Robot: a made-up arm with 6 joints.
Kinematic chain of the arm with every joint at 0, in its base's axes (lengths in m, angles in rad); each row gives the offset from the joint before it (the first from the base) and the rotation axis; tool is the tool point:
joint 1: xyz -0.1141 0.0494 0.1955 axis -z
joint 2: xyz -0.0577 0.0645 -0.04 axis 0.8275 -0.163 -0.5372
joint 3: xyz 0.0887 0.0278 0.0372 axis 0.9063 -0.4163 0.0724
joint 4: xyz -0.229 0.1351 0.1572 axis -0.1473 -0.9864 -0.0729
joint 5: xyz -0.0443 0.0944 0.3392 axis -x
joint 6: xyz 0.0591 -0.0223 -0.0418 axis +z
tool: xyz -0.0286 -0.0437 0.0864
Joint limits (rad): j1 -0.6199..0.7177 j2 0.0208..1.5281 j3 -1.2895..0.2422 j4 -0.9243..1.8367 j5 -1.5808..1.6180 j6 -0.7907..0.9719
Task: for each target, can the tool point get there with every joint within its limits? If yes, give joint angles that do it. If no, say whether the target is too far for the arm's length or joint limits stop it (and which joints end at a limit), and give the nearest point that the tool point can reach.
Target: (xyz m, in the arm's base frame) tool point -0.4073 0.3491 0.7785
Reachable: yes | joints -0.1196 0.9295 -0.6997 0.9476 0.4016 0.3928
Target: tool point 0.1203 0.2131 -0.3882
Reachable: no: joint limits stop it (at a limit: joint 2, joint 3, joint 4, joint 5, joint 6) | nearest point 0.3398 0.3664 0.0549 | short by 0.518 m
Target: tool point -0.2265 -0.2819 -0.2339
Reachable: no: joint limits stop it (at a limit: joint 2, joint 3, joint 4) | nearest point -0.2324 -0.2994 0.3148 | short by 0.549 m
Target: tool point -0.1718 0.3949 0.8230
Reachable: yes | joints 0.3855 1.3280 -0.9648 1.1183 0.8441 0.2755
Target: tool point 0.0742 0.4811 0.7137
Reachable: yes | joints 0.3015 0.3946 -0.6863 -0.0965 1.1813 -0.1809
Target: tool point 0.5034 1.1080 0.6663
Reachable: no: too far | nearest point 0.2474 0.7127 0.4594 | short by 0.514 m
